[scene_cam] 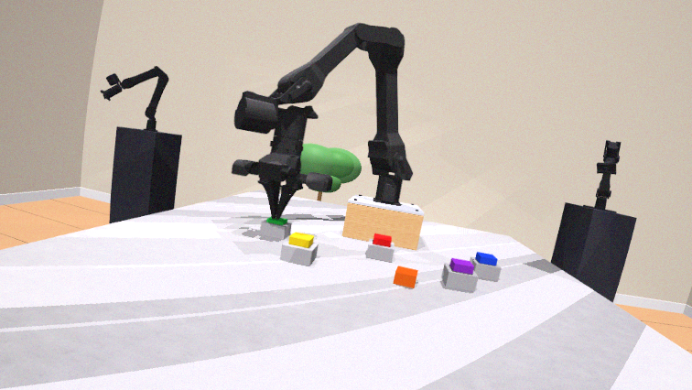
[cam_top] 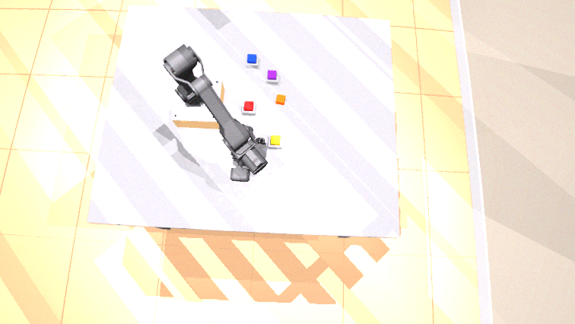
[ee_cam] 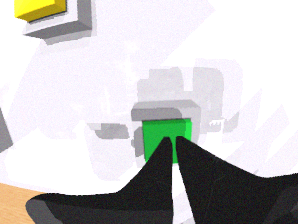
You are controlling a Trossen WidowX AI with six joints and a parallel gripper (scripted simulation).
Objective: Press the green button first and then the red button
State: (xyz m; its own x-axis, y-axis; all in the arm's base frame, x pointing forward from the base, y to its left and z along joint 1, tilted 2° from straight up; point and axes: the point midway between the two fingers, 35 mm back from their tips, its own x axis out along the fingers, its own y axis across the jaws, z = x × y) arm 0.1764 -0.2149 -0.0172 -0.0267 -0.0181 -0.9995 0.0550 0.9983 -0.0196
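Now: gripper tip 10 mm above the green button. Also, from my gripper tip: yellow button (110 mm ahead, 70 mm to the left); then red button (10 mm ahead, 210 mm to the left); then orange block (130 mm ahead, 240 mm to the left, 20 mm below).
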